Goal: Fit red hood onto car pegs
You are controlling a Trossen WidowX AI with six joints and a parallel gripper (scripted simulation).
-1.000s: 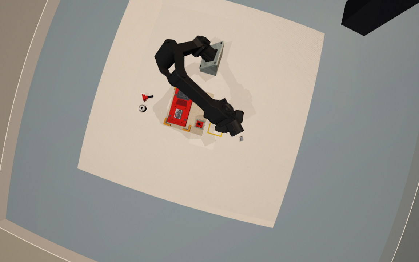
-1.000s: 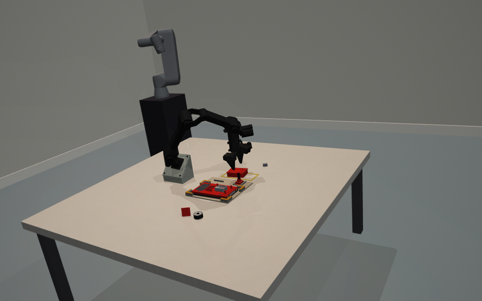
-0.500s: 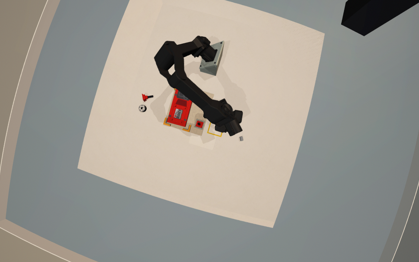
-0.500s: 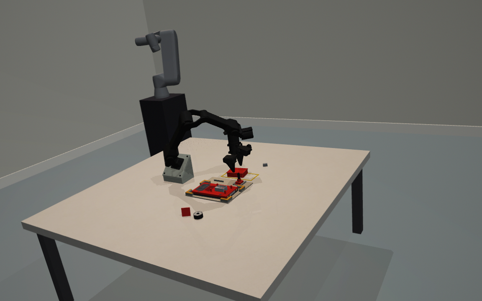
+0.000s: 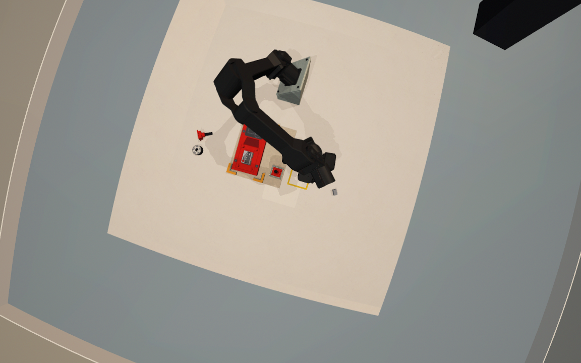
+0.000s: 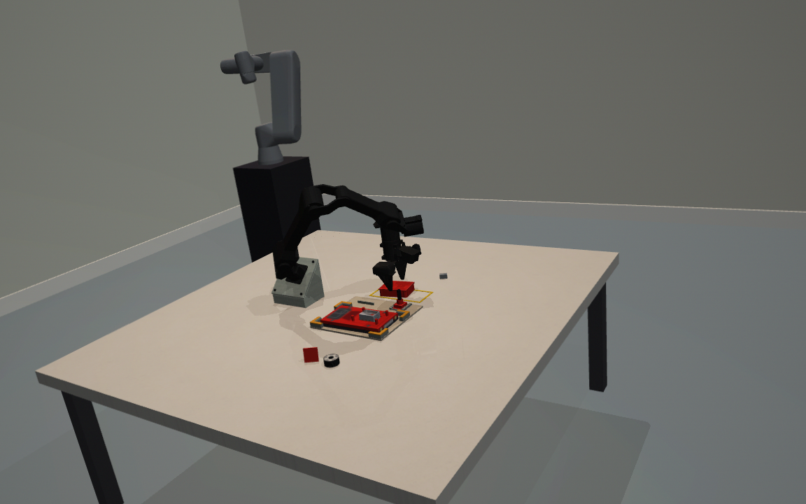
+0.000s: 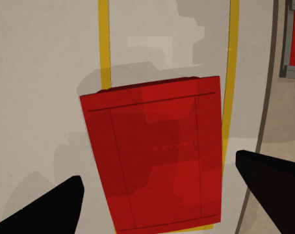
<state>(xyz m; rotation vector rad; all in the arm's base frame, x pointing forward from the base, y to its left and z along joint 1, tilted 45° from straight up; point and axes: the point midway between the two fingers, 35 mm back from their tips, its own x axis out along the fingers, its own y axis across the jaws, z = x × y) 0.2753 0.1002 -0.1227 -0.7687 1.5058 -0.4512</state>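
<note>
The red hood lies 1 cm below my gripper tip. Round my gripper tip: grey engine block (7 cm ahead, 23 cm to the right); grey holder (8 cm ahead, 10 cm to the right, 1 cm above); wheel (11 cm ahead, 45 cm to the right, 2 cm below).
</note>
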